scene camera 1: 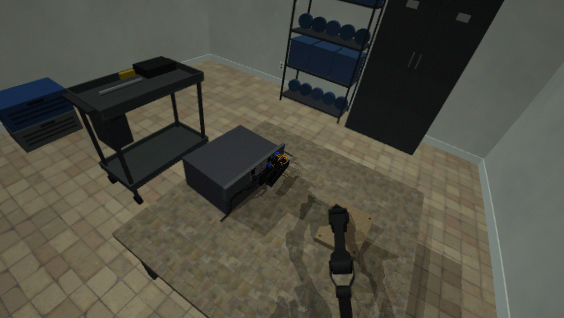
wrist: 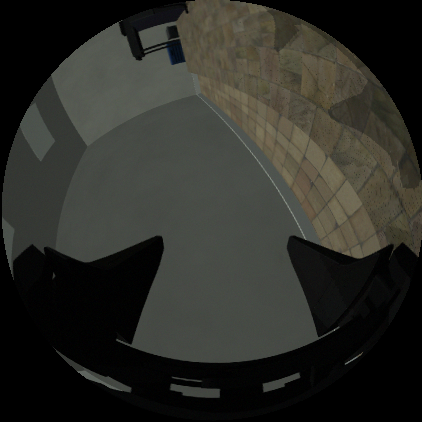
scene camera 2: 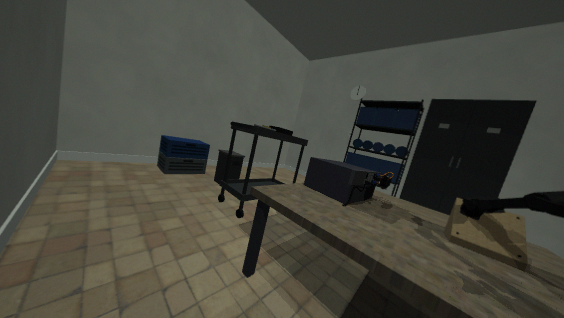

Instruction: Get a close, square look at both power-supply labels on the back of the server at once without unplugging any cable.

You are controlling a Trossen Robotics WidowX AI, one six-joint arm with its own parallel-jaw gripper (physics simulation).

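Seen in the pictures: gripper, fingertip midpoint: [wrist: 227, 243]; arm's base, link origin: [scene camera 1: 338, 212] [scene camera 2: 470, 211].
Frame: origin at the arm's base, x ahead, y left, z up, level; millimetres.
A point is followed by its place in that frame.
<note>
The server [scene camera 1: 230, 156] {x 620, y 71, z 53 mm} [scene camera 2: 327, 176] {x 639, y 250, z -35 mm} is a dark grey box lying on the table [scene camera 1: 200, 250] {x 446, y 479, z -151 mm} [scene camera 2: 350, 237] {x 318, y 609, z -151 mm}. In scene camera 1 its back faces right, with orange and blue cables [scene camera 1: 281, 160] {x 401, y -102, z 36 mm} and a black cable [scene camera 1: 235, 200] {x 480, y 192, z -92 mm} at it. The orange and blue cables also show in scene camera 2 [scene camera 2: 385, 179] {x 404, y -138, z 19 mm}. The power-supply labels cannot be made out in any view. My gripper [wrist: 227, 243] {x -128, y 652, z -12 mm} is open and empty. In the wrist view a plain grey wall shows between its fingers. The server's back does not show there. The scene cameras show my arm but not its fingers.
My arm's base stands on a wooden board [scene camera 1: 327, 239] {x -15, y 93, z -105 mm} [scene camera 2: 470, 231] {x -12, y 71, z -81 mm}. A cart [scene camera 1: 155, 95] [scene camera 2: 270, 133] stands beyond the server. Stacked crates [scene camera 1: 35, 95] [scene camera 2: 183, 147], a shelf rack [scene camera 1: 287, 55] [scene camera 2: 392, 104] and a dark cabinet [scene camera 1: 400, 100] [scene camera 2: 470, 145] stand farther back.
</note>
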